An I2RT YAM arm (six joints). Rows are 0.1 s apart.
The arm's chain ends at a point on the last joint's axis. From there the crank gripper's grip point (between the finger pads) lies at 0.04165 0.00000 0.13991 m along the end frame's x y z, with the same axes.
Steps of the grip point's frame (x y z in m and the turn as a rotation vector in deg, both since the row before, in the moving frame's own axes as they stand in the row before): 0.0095, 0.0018, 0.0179, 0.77, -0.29, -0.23; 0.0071, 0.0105, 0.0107, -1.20, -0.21, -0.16; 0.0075, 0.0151, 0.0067, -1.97, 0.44, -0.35; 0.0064, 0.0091, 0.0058, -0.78, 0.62, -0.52; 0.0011, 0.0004, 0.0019, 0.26, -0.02, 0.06
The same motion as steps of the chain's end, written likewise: 0.0102, 0.0038, 0.0177, 0.77, -0.29, -0.23; 0.0076, 0.0077, 0.0106, -1.20, -0.21, -0.16; 0.0064, 0.0106, 0.0071, -1.97, 0.44, -0.35; 0.0049, 0.0076, 0.0063, -0.78, 0.62, -0.52; 0.0011, 0.0010, 0.0019, 0.26, -0.02, 0.06
